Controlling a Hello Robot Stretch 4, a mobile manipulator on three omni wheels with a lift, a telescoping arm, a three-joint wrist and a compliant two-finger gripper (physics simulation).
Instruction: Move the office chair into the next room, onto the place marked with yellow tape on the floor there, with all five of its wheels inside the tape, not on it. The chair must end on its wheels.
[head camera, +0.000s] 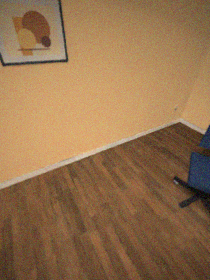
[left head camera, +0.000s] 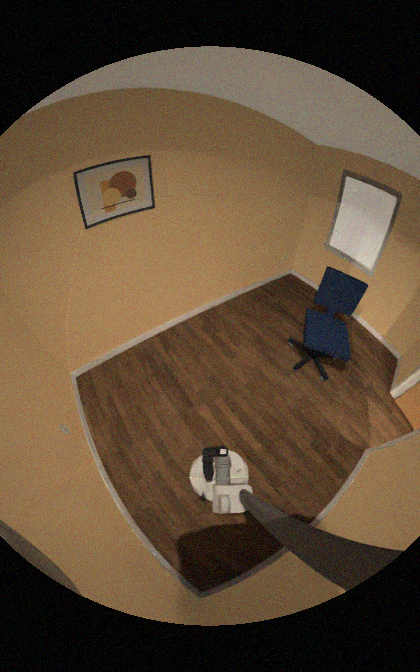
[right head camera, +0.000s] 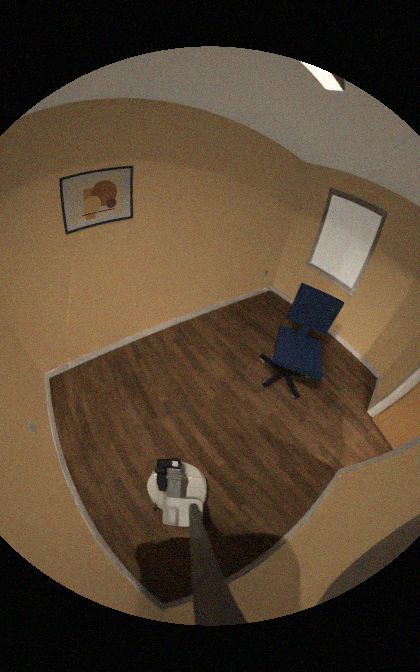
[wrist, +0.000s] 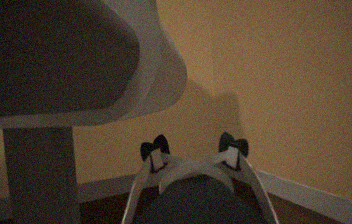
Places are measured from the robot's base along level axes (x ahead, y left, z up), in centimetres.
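Pixels of known places: gripper, fingertip midpoint: (wrist: 193, 146).
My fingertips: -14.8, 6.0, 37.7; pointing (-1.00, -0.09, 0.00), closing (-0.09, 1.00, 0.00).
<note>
Behind a point stands the place of what it marks, as x, y, z.
The office chair (head camera: 200, 172) @(108.8, -87.2, 44.2) (left head camera: 326, 334) (right head camera: 298, 351), with a dark blue seat and backrest and a black wheeled base, stands upright across the room, near the far right wall. Part of it is cut off at the right edge of the head view. Some of its wheels are hidden under the seat. My gripper (wrist: 193, 146) @(-14.8, 6.0, 37.7) is open, its two dark fingertips wide apart with no object between them. It is well away from the chair, facing a corner of orange wall. The yellow tape does not show in these views.
An opening with orange surface beyond it lies at the right, past the chair, beside white trim (left head camera: 406, 387) (right head camera: 395, 395). A framed picture (head camera: 34, 31) @(140.7, 71.4, 153.8) (left head camera: 116, 192) (right head camera: 97, 200) hangs on the long wall. A bright framed panel (left head camera: 364, 222) (right head camera: 347, 241) hangs behind the chair.
</note>
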